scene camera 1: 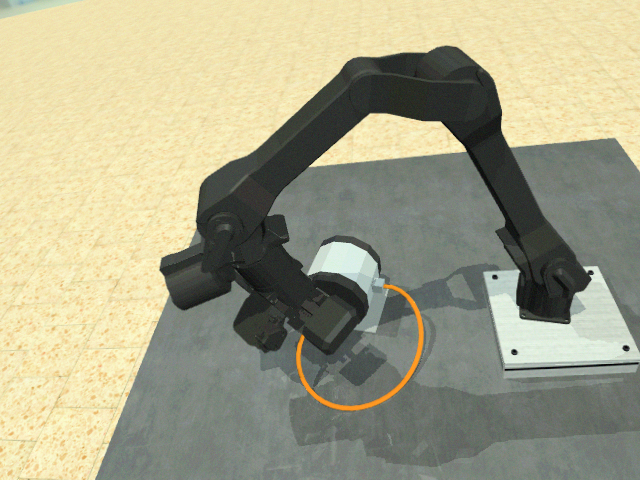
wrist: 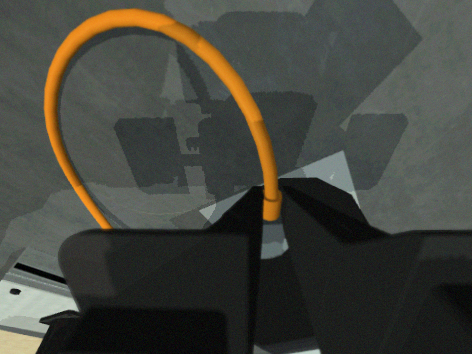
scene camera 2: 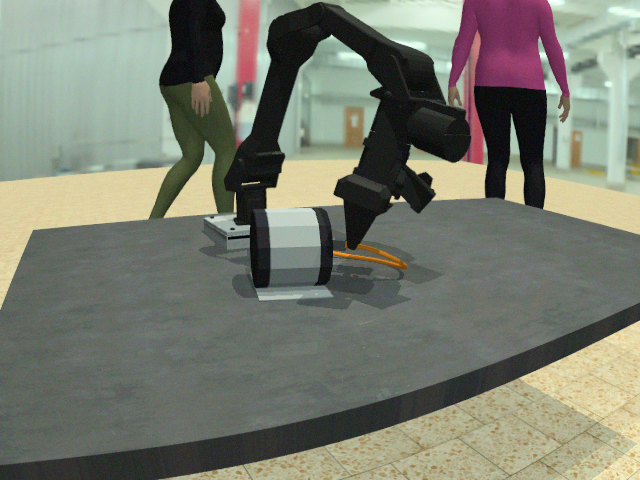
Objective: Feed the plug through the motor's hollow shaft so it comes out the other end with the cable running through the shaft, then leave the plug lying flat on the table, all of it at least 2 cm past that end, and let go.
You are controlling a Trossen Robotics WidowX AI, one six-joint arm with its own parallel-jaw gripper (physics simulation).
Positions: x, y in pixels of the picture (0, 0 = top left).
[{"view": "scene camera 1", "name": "my gripper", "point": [314, 322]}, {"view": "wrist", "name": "my gripper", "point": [270, 195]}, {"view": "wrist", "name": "grey plug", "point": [273, 235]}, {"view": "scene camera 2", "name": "my gripper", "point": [351, 248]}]
